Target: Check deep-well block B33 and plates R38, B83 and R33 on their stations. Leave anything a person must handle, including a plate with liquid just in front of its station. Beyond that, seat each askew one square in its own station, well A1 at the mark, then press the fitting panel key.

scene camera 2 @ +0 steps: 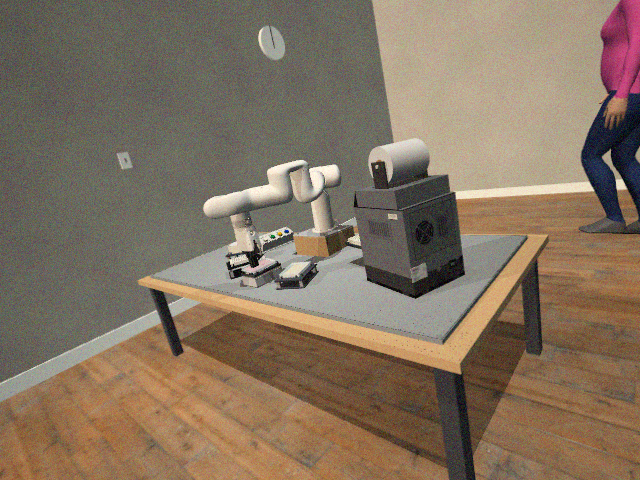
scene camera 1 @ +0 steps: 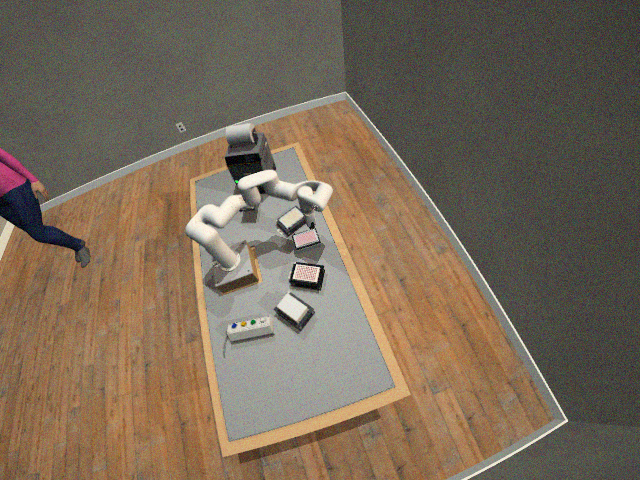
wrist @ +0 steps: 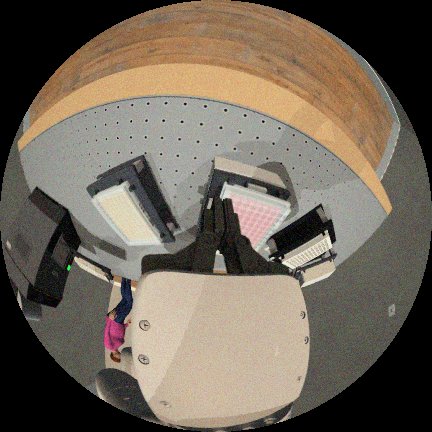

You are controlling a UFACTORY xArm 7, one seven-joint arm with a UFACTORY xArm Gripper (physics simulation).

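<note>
My gripper [scene camera 1: 311,225] [scene camera 2: 253,262] [wrist: 218,208] is shut and empty, its tips at one edge of the pink-welled plate [scene camera 1: 306,238] [wrist: 262,215]. That plate lies on a dark station; the wrist view shows their far edges nearly parallel. A cream plate [scene camera 1: 291,219] [scene camera 2: 297,269] [wrist: 127,217] lies on the neighbouring station. A white plate with red wells [scene camera 1: 307,272] [wrist: 310,251] is on a black station, and a white-topped piece [scene camera 1: 294,307] [wrist: 317,272] is on another. Labels and A1 marks are unreadable. The key panel [scene camera 1: 250,333] has blue, yellow, green and white keys.
A dark machine [scene camera 1: 250,155] [scene camera 2: 390,237] [wrist: 45,250] with a white roll stands at one end of the table [scene camera 1: 361,310] [scene camera 2: 496,304]. A low cream-topped item [scene camera 2: 354,240] [wrist: 92,266] sits near it. A person [scene camera 1: 23,206] [scene camera 2: 620,103] [wrist: 115,332] stands beyond the table.
</note>
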